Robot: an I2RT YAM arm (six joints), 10 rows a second.
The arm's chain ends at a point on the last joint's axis. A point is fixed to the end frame.
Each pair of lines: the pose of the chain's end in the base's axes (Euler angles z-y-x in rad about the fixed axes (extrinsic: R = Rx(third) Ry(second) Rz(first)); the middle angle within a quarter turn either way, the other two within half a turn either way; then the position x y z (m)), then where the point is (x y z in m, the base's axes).
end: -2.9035, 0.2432, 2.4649, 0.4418, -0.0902, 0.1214
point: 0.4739 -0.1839 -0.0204
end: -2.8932, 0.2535, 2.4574, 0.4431, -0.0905, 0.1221
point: 0.4771 -0.1850 -0.0187
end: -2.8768, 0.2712, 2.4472, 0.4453, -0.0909, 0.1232
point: 0.4826 -0.1863 -0.0162
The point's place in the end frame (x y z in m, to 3 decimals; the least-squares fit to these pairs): 0.013 0.013 0.172
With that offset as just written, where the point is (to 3 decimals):
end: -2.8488, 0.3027, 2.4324, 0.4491, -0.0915, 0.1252
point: 0.492 -0.188 -0.012
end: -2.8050, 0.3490, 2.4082, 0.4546, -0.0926, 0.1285
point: 0.506 -0.190 -0.005
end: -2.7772, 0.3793, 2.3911, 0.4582, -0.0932, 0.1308
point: 0.515 -0.192 0.000
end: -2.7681, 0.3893, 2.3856, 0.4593, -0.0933, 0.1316
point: 0.518 -0.192 0.002
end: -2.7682, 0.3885, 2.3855, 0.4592, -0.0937, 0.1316
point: 0.518 -0.193 0.002
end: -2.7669, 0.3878, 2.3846, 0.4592, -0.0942, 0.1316
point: 0.517 -0.193 0.002
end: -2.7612, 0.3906, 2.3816, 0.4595, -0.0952, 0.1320
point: 0.518 -0.194 0.003
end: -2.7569, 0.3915, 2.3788, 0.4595, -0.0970, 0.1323
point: 0.519 -0.197 0.004
